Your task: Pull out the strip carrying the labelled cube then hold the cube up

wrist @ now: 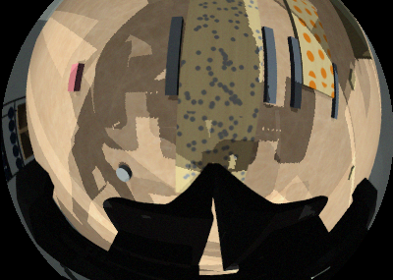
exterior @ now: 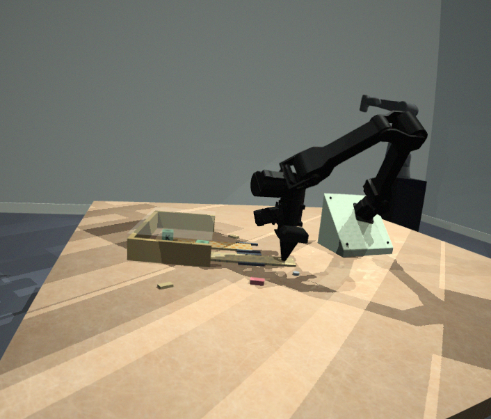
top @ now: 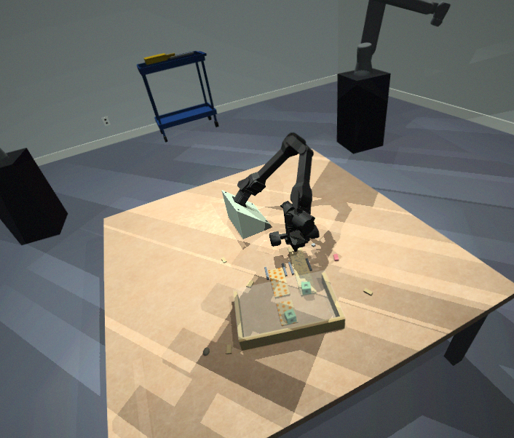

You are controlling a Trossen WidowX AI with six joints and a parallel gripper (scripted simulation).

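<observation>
The small grey disc is 8 cm to the left of my gripper tip and 1 cm behind it. From my gripper tip the other things lie so: pink block: 13 cm to the left, 10 cm ahead; then grey pebble: 42 cm to the right, 30 cm ahead.
</observation>
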